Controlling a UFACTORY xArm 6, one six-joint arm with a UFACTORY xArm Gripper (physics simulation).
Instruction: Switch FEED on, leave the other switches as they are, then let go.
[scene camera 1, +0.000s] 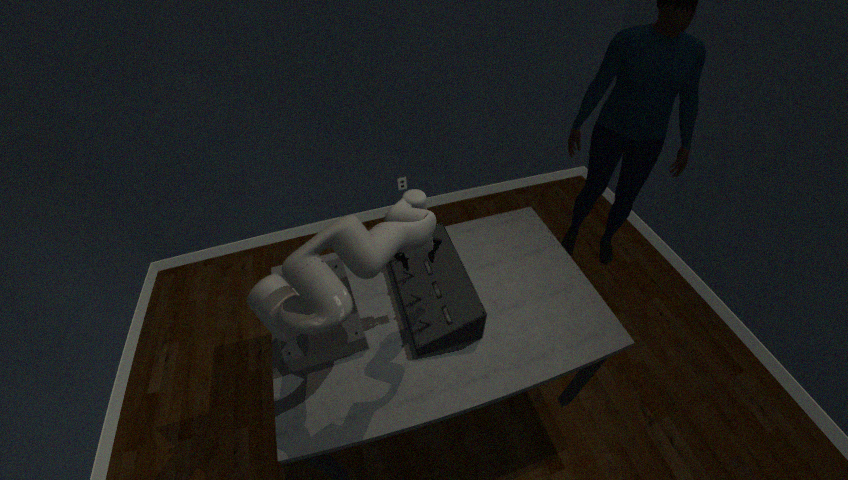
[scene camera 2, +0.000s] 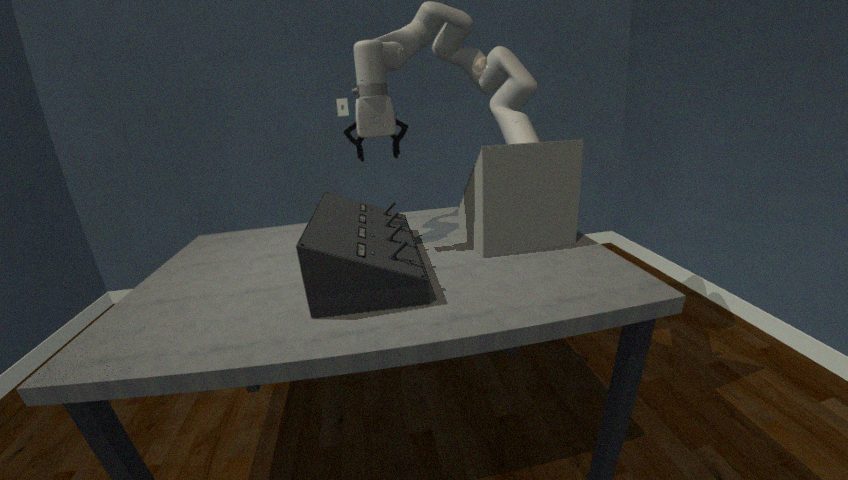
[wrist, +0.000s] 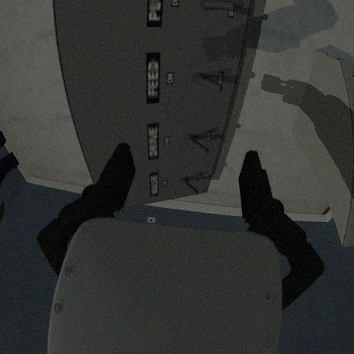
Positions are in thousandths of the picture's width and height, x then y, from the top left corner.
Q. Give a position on a dark sloped switch panel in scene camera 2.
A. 406, 526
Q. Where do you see a dark sloped switch panel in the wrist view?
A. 360, 222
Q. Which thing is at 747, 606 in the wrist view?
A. My gripper.
